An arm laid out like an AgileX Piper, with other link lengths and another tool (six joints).
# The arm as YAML. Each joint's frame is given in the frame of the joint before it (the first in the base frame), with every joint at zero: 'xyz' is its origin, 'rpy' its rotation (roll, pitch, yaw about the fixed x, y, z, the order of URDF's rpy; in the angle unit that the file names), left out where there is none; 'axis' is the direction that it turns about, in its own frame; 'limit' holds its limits. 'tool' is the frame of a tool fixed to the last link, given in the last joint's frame.
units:
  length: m
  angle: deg
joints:
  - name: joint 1
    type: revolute
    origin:
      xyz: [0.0, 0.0, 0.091]
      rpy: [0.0, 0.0, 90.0]
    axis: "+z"
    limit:
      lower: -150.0
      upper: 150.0
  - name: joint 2
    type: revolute
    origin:
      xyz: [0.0, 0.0, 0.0]
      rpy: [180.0, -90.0, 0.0]
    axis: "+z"
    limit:
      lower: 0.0
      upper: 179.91
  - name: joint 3
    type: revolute
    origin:
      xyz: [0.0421, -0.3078, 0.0]
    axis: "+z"
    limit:
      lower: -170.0
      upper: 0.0
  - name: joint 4
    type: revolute
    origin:
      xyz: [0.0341, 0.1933, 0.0]
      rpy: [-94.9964, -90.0, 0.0]
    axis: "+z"
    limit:
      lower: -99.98
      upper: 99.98
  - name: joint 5
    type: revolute
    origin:
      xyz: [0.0, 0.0, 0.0]
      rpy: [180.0, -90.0, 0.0]
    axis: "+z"
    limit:
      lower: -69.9
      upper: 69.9
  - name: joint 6
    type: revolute
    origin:
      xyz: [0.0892, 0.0, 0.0]
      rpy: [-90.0, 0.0, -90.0]
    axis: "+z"
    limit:
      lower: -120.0
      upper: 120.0
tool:
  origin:
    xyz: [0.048, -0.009, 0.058]
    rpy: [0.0, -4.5, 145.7]
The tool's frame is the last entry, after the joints.
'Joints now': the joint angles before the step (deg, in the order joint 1, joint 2, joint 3, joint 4, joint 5, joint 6). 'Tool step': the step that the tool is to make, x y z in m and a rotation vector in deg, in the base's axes. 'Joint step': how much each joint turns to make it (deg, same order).
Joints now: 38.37 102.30 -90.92 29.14 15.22 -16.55
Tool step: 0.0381 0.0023 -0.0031 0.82 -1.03 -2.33
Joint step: -2.67 6.22 -8.15 0.00 0.71 0.00
